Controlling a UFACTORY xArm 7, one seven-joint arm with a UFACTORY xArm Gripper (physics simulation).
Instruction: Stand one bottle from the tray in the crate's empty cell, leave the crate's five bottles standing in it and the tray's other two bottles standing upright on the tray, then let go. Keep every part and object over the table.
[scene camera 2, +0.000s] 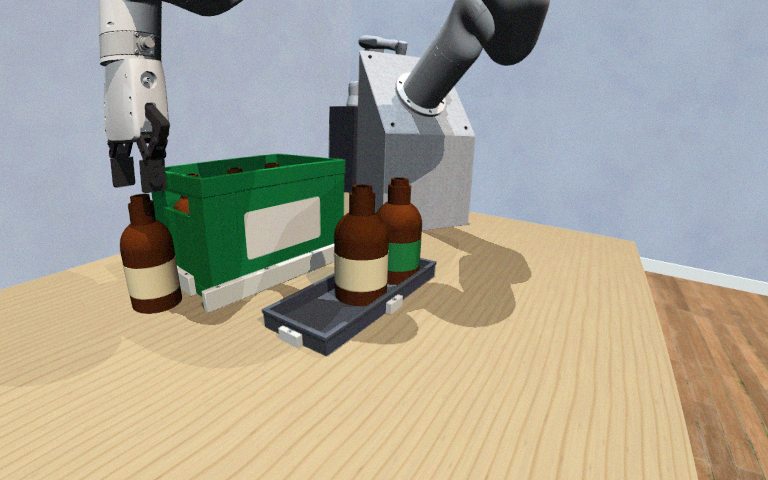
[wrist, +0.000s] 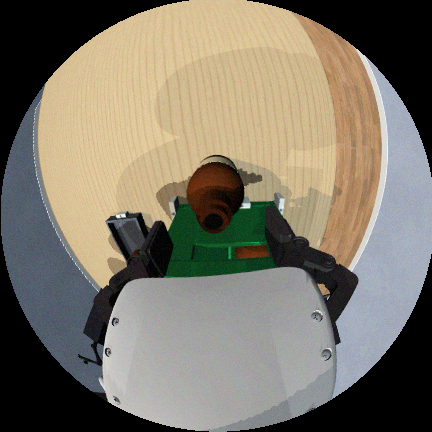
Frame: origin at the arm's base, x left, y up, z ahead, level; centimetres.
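Where they show: gripper, fingertip midpoint: (scene camera 2: 138, 188) (wrist: 214, 227); arm's base, link origin: (scene camera 2: 420, 95).
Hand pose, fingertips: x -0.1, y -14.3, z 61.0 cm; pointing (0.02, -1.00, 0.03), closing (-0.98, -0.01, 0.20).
Each offset is from my fingertips to the top centre of the thing. "spot": to the spot under its first point.
A brown bottle with a cream label {dx +0.2, dy -0.9, dz +0.0 cm} (scene camera 2: 151, 266) (wrist: 215, 187) stands upright on the table, outside the crate's near end. My gripper (scene camera 2: 137, 174) (wrist: 214, 227) is open and empty, its fingertips a little above that bottle's neck in the scene view. The green crate {dx -3.3, dy +1.1, dz -19.0 cm} (scene camera 2: 271, 186) (wrist: 245, 217) stands behind the bottle; a few bottle necks show inside it, and the cells are mostly hidden. The dark tray {dx +19.3, dy -13.8, dz -22.8 cm} (scene camera 2: 325, 345) (wrist: 131, 217) holds a cream-label bottle {dx +19.0, dy -0.4, dz -23.0 cm} (scene camera 2: 361, 249) and a green-label bottle {dx +18.2, dy -0.4, dz -31.8 cm} (scene camera 2: 400, 232), both upright, with its near end bare.
White stop blocks stand against the crate, including a long white strip {spot: dx +7.7, dy -14.7, dz -12.5 cm} (scene camera 2: 254, 283) along its side, and small white blocks sit by the tray. The robot's grey pedestal (scene camera 2: 424, 175) is at the back. The table edge is at the right, with wooden floor (scene camera 2: 702, 350) beyond.
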